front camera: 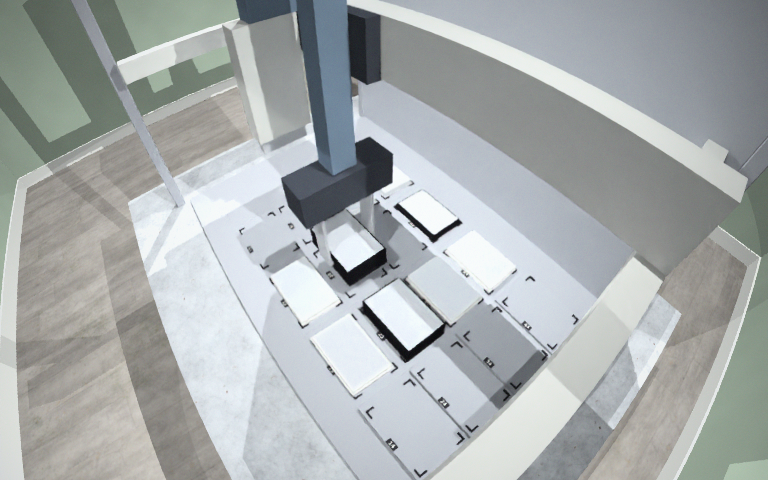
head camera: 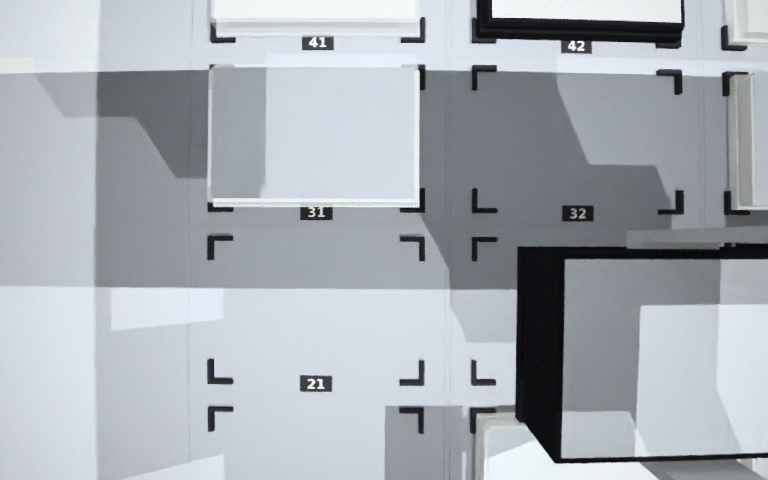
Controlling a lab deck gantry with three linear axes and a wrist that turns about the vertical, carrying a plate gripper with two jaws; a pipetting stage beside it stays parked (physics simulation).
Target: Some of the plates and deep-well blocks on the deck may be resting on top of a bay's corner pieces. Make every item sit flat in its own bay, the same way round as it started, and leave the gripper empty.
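Seen in the pictures: gripper, fingertip midpoint: (front camera: 347,246) (head camera: 662,340); robot's base at its link origin: (front camera: 240,231).
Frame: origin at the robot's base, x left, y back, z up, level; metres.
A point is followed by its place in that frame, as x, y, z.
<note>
My gripper (front camera: 347,244) @(0.148, -0.235, 0.065) is shut on a black-sided deep-well block with a pale top (front camera: 357,249) @(0.148, -0.269, 0.091) (head camera: 600,350) @(0.151, -0.190, 0.091). It holds the block level and about square to the deck, raised above bay 22, with corner pieces showing below. In the head view the block runs off the right edge and hides most of that bay. A second black block (front camera: 403,316) @(0.145, -0.402, 0.043) stands in bay 23. A black-edged plate (front camera: 428,212) @(0.361, -0.232, 0.014) (head camera: 583,28) @(0.323, -0.227, 0.010) lies in bay 42. White plates lie in bay 31 (head camera: 339,135) @(0.255, -0.080, 0.014), bay 41 (head camera: 317,11) @(0.329, -0.066, 0.014), bay 12 (front camera: 305,291) @(0.042, -0.239, 0.014) (head camera: 509,452) @(0.068, -0.181, 0.014) and bay 13 (front camera: 352,355) @(0.039, -0.397, 0.017).
Bay 33 holds a grey-looking plate (front camera: 444,288) @(0.253, -0.395, 0.015) (head camera: 760,141) @(0.255, -0.336, 0.014) and bay 43 a white plate (front camera: 481,260) @(0.358, -0.397, 0.014). Bays 21 and 32 show their corner pieces and labels. The grey gantry wall (front camera: 487,141) @(0.500, -0.252, 0.161) stands behind the deck. A pale beam (front camera: 509,441) @(0.015, -0.619, 0.400) crosses the right front.
</note>
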